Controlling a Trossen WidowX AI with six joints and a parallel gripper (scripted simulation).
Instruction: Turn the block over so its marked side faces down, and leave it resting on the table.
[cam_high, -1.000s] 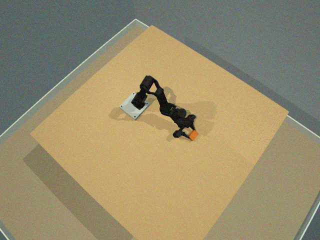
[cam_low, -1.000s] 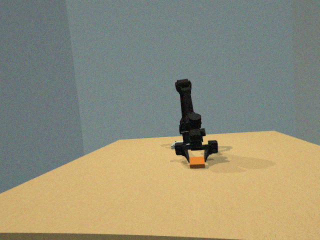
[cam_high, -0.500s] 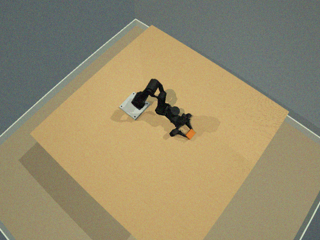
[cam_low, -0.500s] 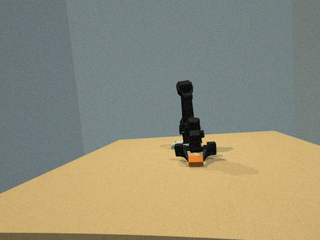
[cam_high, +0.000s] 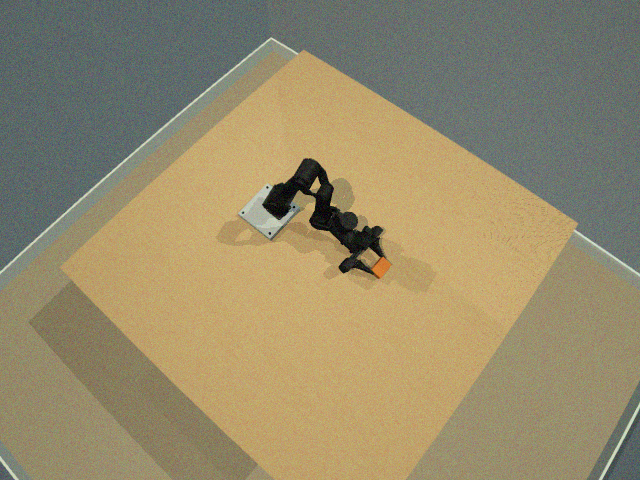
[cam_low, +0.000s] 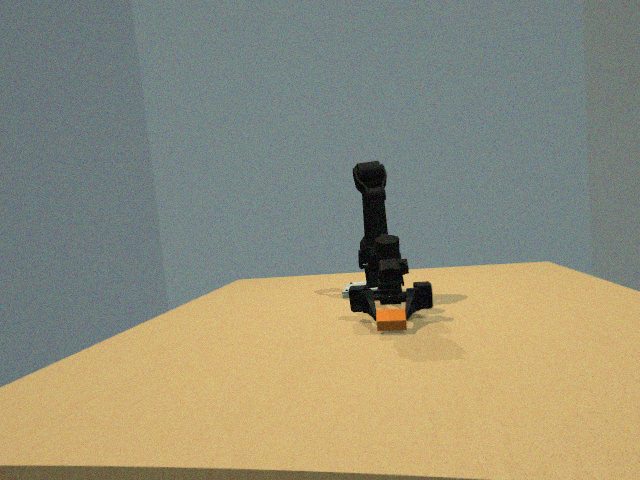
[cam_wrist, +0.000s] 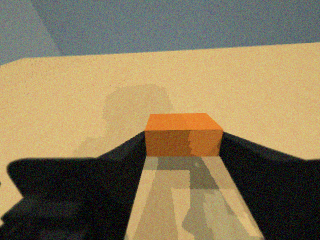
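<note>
Right now the orange block is 10 mm below my gripper tip.
</note>
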